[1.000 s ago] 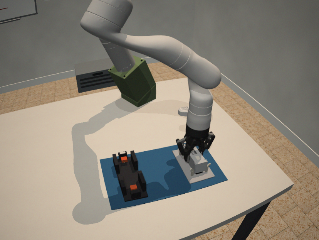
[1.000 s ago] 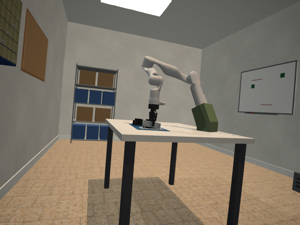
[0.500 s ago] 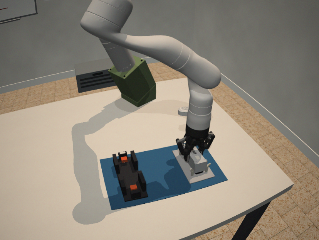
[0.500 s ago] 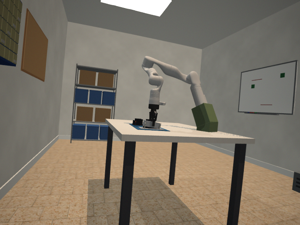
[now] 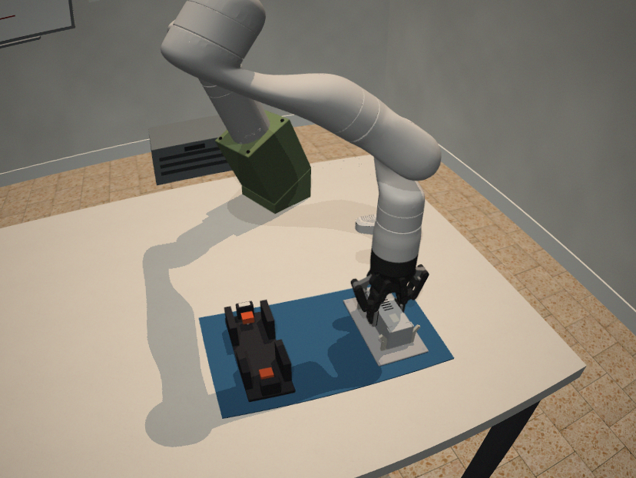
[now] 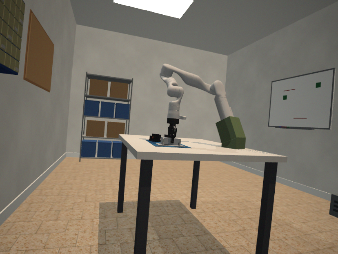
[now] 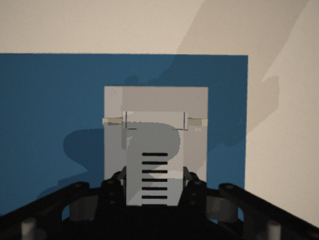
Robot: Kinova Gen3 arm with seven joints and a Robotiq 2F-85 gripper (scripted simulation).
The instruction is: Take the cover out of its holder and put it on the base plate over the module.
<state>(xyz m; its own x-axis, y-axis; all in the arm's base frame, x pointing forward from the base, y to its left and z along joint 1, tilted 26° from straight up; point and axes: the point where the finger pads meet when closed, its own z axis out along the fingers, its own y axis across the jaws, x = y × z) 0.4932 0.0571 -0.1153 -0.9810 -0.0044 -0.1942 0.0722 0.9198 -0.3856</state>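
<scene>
The grey cover is right at my hand.
</scene>
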